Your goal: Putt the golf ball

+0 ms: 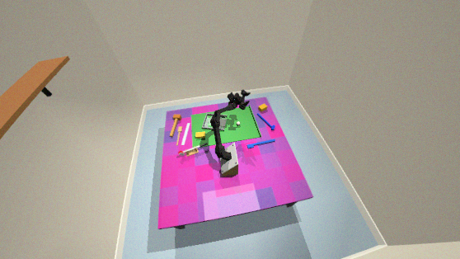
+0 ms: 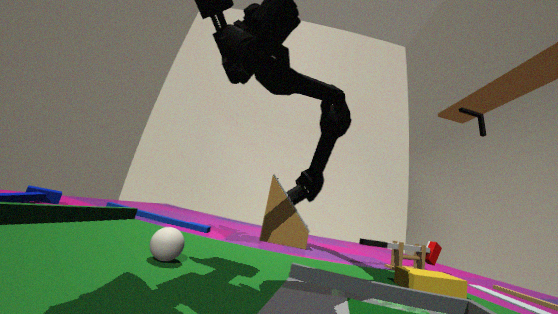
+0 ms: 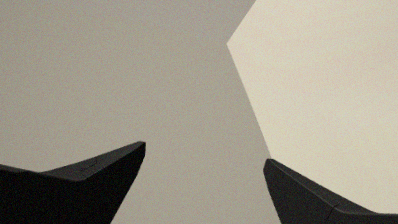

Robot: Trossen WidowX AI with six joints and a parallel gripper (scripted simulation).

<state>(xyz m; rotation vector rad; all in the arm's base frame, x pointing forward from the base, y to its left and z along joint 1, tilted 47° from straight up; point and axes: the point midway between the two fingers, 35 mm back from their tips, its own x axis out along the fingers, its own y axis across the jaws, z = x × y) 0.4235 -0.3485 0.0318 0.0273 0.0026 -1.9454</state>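
My gripper tip is 240 mm past the red putter, 580 mm to the right of it and 400 mm above it. Round my gripper tip: white stick: 10 mm ahead, 680 mm to the left, 460 mm below; then yellow block: 40 mm behind, 510 mm to the left, 440 mm below; then white golf ball: 70 mm ahead, 90 mm to the left, 430 mm below.
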